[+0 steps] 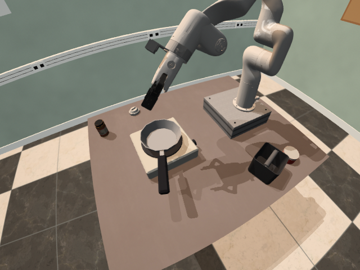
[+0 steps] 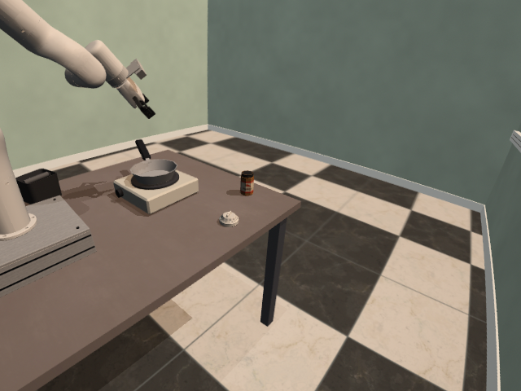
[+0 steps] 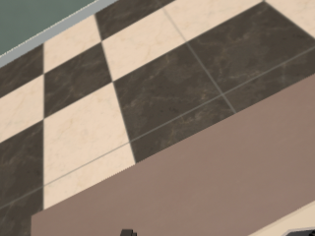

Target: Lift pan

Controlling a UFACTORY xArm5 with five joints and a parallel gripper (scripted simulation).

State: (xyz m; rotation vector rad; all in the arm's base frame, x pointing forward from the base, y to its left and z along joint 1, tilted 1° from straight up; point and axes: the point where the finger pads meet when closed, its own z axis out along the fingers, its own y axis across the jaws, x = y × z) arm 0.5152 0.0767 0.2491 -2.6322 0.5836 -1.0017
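Right now my hand is 230 mm above the pan and 10 mm past it. The rest, counted from my hand: cream hot plate 290 mm below, 60 mm to the right, 50 mm behind; then white round thing 400 mm to the right, 320 mm below, 30 mm ahead.
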